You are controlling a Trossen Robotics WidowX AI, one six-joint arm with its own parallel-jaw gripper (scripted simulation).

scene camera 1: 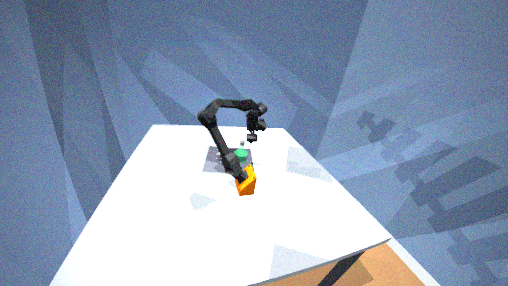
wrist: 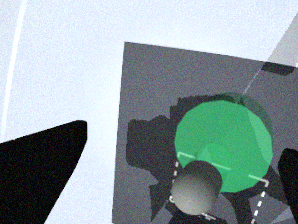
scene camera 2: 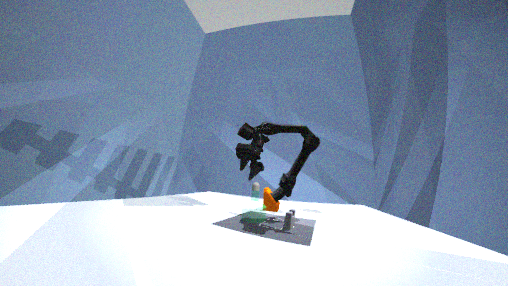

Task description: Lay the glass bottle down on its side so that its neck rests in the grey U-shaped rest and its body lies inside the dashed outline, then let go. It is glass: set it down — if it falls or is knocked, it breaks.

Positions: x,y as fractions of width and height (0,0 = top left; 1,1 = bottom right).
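The wrist view has the gripper (wrist: 0.62,0.65), open and holding nothing, and a glass bottle (wrist: 0.75,0.65) too. Then there's a dark grey mat (scene camera 2: 0.60,0.81).
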